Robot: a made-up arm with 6 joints. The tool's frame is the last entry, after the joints. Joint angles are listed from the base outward. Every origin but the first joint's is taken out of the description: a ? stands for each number. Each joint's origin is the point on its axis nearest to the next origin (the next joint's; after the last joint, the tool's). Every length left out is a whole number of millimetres.
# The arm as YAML. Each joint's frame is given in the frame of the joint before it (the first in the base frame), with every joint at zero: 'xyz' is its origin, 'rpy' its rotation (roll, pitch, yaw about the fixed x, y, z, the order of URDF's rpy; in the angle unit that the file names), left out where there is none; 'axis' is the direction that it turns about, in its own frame. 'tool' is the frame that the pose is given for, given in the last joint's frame.
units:
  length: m
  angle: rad
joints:
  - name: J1
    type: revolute
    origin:
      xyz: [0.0, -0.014, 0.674]
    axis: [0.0, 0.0, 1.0]
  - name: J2
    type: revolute
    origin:
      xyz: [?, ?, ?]
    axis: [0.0, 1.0, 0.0]
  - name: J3
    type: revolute
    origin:
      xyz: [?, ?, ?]
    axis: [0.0, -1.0, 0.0]
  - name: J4
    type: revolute
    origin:
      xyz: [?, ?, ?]
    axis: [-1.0, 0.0, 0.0]
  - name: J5
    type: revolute
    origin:
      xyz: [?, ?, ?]
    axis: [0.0, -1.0, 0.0]
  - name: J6
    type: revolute
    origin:
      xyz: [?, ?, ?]
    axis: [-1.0, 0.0, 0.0]
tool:
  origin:
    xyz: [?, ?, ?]
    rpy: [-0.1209, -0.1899, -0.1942]
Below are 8 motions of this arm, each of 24 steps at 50 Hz.
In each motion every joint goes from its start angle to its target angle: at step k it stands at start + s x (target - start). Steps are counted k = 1, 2, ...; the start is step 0. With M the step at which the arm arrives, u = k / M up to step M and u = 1 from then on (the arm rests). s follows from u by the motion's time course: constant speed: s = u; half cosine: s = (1 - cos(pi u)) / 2; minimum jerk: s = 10 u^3 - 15 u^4 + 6 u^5.
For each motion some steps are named. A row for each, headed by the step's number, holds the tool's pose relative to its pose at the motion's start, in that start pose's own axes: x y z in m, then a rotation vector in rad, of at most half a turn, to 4 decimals.
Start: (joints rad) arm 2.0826 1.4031 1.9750 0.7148 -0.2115 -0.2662
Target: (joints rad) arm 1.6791 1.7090 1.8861 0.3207 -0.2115 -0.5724
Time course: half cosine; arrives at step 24
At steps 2, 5, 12, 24:
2: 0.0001 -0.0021 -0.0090 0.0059 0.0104 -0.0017
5: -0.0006 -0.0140 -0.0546 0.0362 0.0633 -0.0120
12: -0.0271 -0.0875 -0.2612 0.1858 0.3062 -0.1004
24: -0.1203 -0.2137 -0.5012 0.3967 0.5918 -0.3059

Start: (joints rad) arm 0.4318 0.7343 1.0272 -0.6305 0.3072 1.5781
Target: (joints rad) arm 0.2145 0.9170 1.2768 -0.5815 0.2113 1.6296
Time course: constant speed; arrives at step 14
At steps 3, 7, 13, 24:
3: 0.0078 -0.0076 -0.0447 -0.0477 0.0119 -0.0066
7: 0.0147 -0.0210 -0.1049 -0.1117 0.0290 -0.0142
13: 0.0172 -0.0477 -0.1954 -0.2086 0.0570 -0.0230
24: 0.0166 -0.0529 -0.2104 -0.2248 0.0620 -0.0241

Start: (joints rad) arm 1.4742 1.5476 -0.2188 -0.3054 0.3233 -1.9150
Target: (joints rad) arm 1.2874 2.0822 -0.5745 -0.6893 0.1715 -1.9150
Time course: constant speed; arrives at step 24
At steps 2, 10, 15, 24:
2: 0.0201 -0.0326 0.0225 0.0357 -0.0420 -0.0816
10: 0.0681 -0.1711 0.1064 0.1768 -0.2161 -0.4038
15: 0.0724 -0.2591 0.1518 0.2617 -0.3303 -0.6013
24: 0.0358 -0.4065 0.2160 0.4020 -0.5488 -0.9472

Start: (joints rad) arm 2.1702 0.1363 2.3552 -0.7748 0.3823 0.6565
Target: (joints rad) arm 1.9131 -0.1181 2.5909 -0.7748 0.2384 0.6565
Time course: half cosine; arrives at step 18
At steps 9, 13, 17, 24:
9: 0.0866 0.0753 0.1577 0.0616 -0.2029 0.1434
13: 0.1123 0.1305 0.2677 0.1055 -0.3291 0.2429
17: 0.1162 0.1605 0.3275 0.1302 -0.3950 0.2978
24: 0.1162 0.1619 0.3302 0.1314 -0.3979 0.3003

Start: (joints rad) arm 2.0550 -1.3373 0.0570 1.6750 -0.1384 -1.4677
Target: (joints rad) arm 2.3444 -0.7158 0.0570 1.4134 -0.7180 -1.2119
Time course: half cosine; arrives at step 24
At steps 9, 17, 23, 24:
9: 0.0805 0.0471 -0.1323 -0.0265 0.2549 -0.0752
17: 0.1377 0.1655 -0.3518 -0.1565 0.6875 -0.1088
23: 0.1342 0.2235 -0.4325 -0.2350 0.8540 -0.0897
24: 0.1340 0.2249 -0.4343 -0.2369 0.8577 -0.0890

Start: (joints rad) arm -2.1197 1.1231 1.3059 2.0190 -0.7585 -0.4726
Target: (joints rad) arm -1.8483 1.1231 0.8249 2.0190 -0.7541 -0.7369
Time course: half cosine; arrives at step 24
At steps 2, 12, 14, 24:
2: -0.0043 0.0023 0.0043 0.0037 -0.0053 0.0064
12: -0.1453 0.0567 0.1145 0.0954 -0.1502 0.1895
14: -0.1883 0.0674 0.1391 0.1156 -0.1875 0.2391
24: -0.3205 0.0890 0.1953 0.1622 -0.2904 0.3820

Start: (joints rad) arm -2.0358 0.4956 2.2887 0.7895 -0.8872 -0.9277
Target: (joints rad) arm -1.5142 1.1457 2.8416 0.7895 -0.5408 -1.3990
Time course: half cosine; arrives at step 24
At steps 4, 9, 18, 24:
4: -0.0038 -0.0037 -0.0249 0.0544 0.0212 0.0185
9: -0.0325 -0.0147 -0.1114 0.2531 0.1022 0.0811
18: -0.1711 -0.0363 -0.2671 0.7127 0.3097 0.1987
24: -0.2211 -0.0443 -0.2957 0.8385 0.3709 0.2249

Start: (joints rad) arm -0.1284 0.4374 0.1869 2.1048 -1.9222 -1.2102
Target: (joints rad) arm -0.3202 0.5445 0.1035 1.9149 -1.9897 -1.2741
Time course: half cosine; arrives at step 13
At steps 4, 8, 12, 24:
4: 0.0003 0.0398 -0.0241 -0.0647 0.0264 -0.0019
8: 0.0043 0.1209 -0.0830 -0.2056 0.0868 -0.0117
12: 0.0091 0.1715 -0.1276 -0.3015 0.1297 -0.0225
24: 0.0093 0.1738 -0.1298 -0.3061 0.1318 -0.0231

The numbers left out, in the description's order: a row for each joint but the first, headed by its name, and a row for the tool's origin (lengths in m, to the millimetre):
J2: 0.003 0.016 0.0
J3: 0.01 0.0 0.532
J4: 0.586 0.0 0.001
J5: 0.0 -0.079 0.016
J6: -0.048 0.0 -0.01
tool: 0.0 0.024 -0.003

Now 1 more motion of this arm.
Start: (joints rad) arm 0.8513 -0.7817 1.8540 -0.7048 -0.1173 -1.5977
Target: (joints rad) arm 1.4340 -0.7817 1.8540 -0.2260 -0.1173 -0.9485
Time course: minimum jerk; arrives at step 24
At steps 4, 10, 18, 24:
4: -0.0026 0.0095 0.0140 -0.0223 -0.0214 0.0139
10: -0.0343 0.0806 0.1405 -0.2176 -0.2238 0.1072
18: -0.1261 0.1509 0.3723 -0.5582 -0.6157 0.1357
24: -0.1479 0.1560 0.4157 -0.6213 -0.6895 0.1200

